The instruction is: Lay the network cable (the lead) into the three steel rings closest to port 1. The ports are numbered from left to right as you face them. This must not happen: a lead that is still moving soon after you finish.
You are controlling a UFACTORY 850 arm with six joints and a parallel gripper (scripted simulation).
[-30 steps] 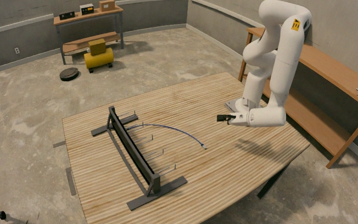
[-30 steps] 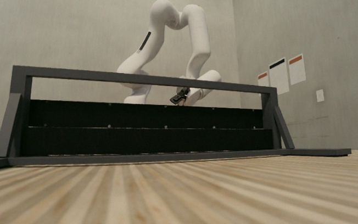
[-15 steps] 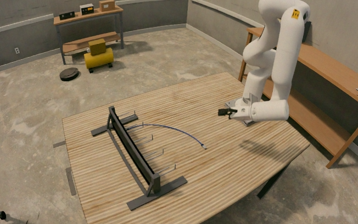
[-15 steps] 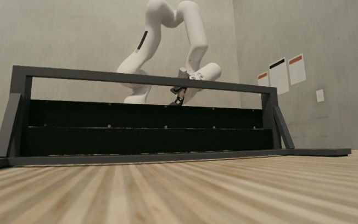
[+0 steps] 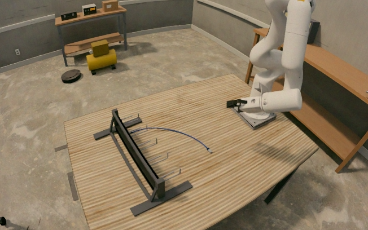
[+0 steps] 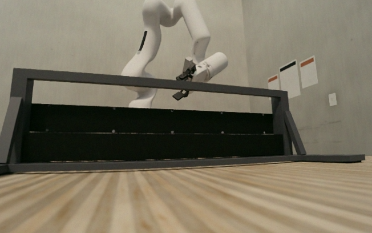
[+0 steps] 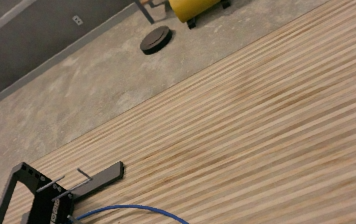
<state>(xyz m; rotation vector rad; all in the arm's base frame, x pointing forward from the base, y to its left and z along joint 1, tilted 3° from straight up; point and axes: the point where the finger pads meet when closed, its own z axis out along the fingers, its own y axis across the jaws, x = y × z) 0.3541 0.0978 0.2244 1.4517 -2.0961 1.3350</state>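
My gripper is now 9 cm short of the pale plug, 1 cm to the left of it and 25 cm above it. Also, from my hand: dark grey rack: 43 cm ahead, 14 cm to the right, 19 cm below.
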